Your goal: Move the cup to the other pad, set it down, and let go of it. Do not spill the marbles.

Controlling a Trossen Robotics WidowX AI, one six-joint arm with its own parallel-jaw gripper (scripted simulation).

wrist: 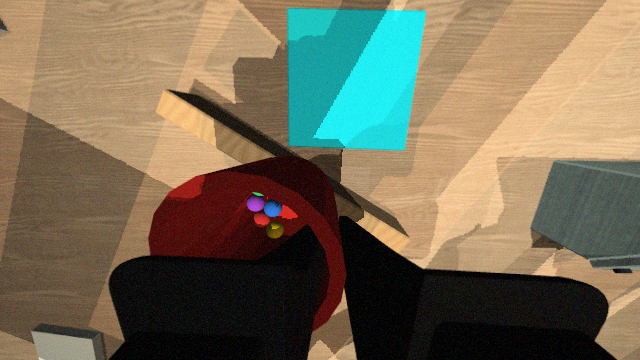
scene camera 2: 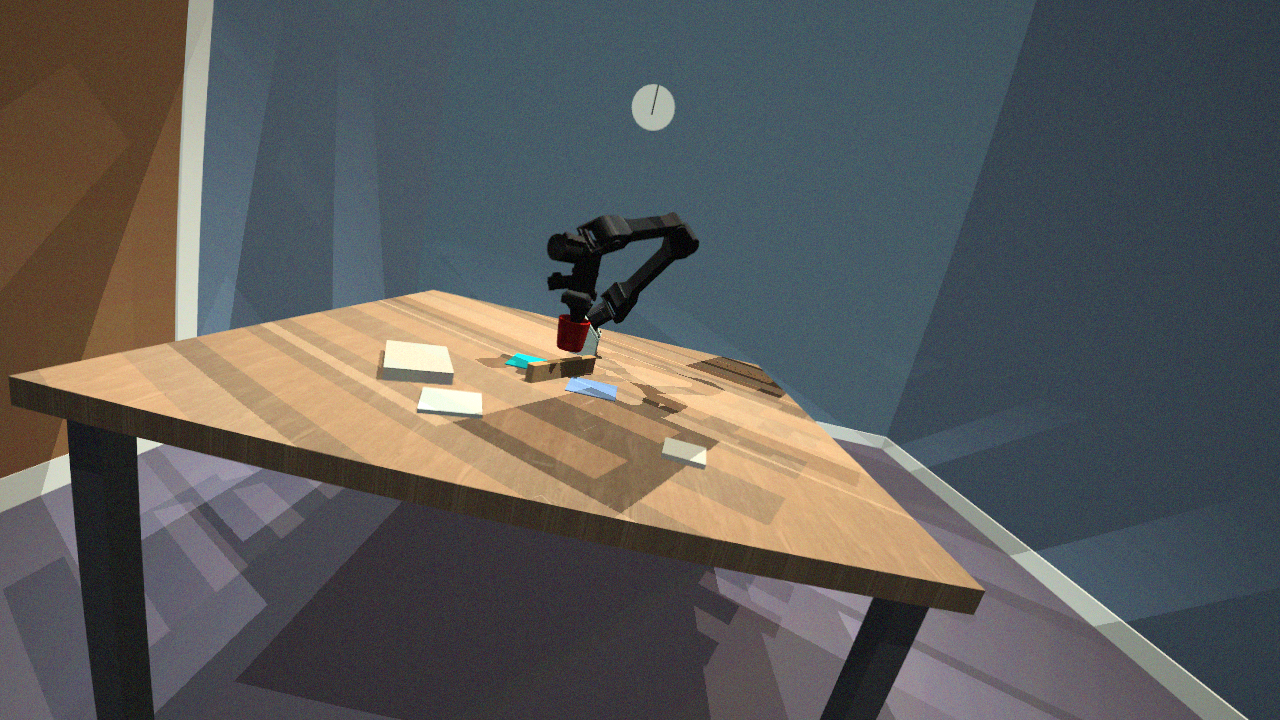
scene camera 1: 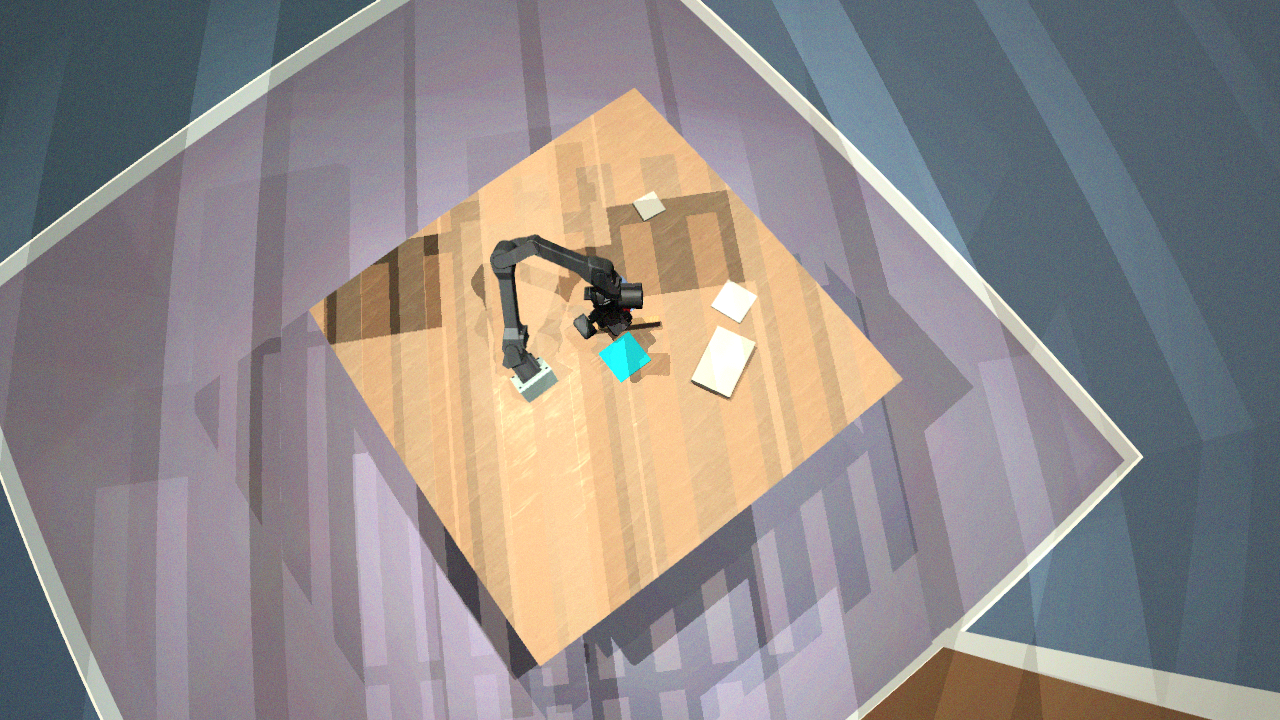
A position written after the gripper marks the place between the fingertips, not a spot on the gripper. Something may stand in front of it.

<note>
In view: the gripper [scene camera 2: 573, 331], a red cup [scene camera 2: 571, 336], a cyan pad [scene camera 1: 625, 356] and a low wooden bar [scene camera 2: 539, 371].
The red cup is seen too in the wrist view [wrist: 207, 216]. The gripper also shows in the wrist view [wrist: 332, 223] and in scene camera 1 [scene camera 1: 609, 321]. The cyan pad is seen too in the wrist view [wrist: 351, 78].
</note>
